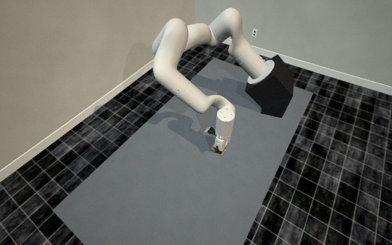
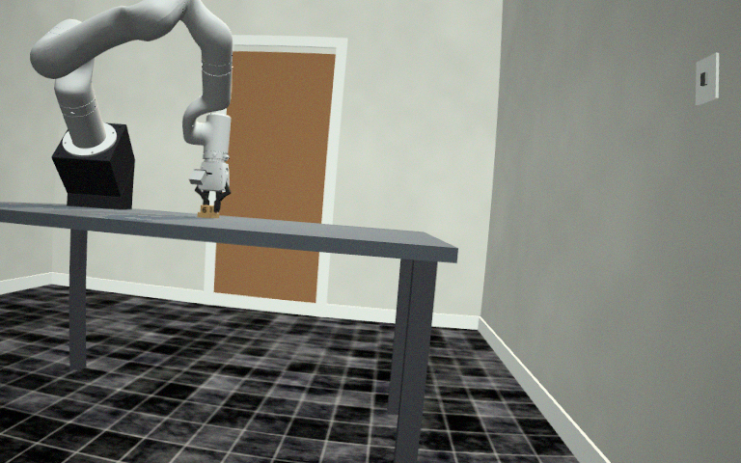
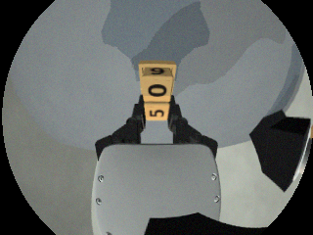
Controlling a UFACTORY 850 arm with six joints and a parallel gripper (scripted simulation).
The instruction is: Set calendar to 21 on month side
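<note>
Now: the orange tray 2 cm to the right of my hand and 3 cm below it.
</note>
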